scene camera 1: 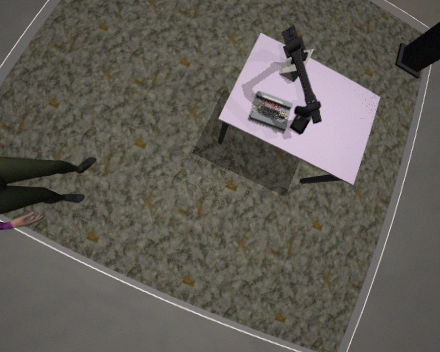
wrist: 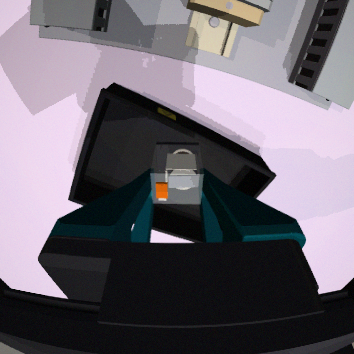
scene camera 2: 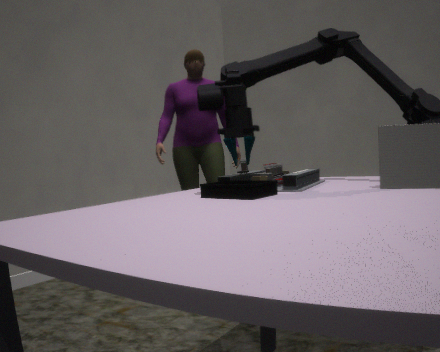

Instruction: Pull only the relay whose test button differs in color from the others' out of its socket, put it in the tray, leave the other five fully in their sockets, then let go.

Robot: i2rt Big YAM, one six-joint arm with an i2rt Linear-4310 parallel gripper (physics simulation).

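Seen in the pictures: gripper, between the fingertips: (scene camera 1: 299, 118) (wrist: 176, 176) (scene camera 2: 242, 165); arm's base, origin of its link: (scene camera 2: 429, 148).
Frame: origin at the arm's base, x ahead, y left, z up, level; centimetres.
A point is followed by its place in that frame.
My gripper (scene camera 2: 242, 162) {x 47.3, y 18.5, z -2.4 cm} (wrist: 176, 176) {x 47.3, y 18.5, z -2.4 cm} is shut on a clear-cased relay (scene camera 2: 244, 167) {x 46.5, y 18.9, z -2.9 cm} (wrist: 180, 192) {x 47.2, y 18.3, z -0.7 cm} with an orange test button, seen in the wrist view. The relay is upright between the teal fingertips. It is over the black tray (scene camera 1: 300, 126) {x 48.5, y 24.3, z -9.7 cm} (scene camera 2: 239, 190) {x 42.7, y 28.6, z -7.8 cm} (wrist: 120, 135) {x 51.8, y 20.5, z -9.7 cm} and appears slightly above its rim in the second scene view. The tray lies turned at an angle beside the relay panel (scene camera 1: 256, 116) (scene camera 2: 301, 178) (wrist: 262, 72) {x 42.1, y 10.8, z -9.7 cm}. The panel's other relays are too small to tell apart in the first scene view, and their sockets do not show in the wrist view.
The panel's slotted wire ducts (wrist: 320, 45) {x 39.8, y 6.9, z -7.4 cm} (scene camera 2: 305, 176) {x 36.7, y -0.1, z -6.9 cm} stand beyond the tray in the wrist view, with a beige rail end (wrist: 207, 37) {x 47.5, y 10.2, z -9.6 cm} between them. The arm's grey base block (scene camera 2: 407, 157) {x 5.7, y 5.7, z -2.0 cm} stands on the table (scene camera 1: 340, 130) {x 34.5, y 59.0, z -10.0 cm} (scene camera 2: 150, 235) {x 34.2, y 70.0, z -10.0 cm}. A person (scene camera 2: 195, 115) stands behind the table.
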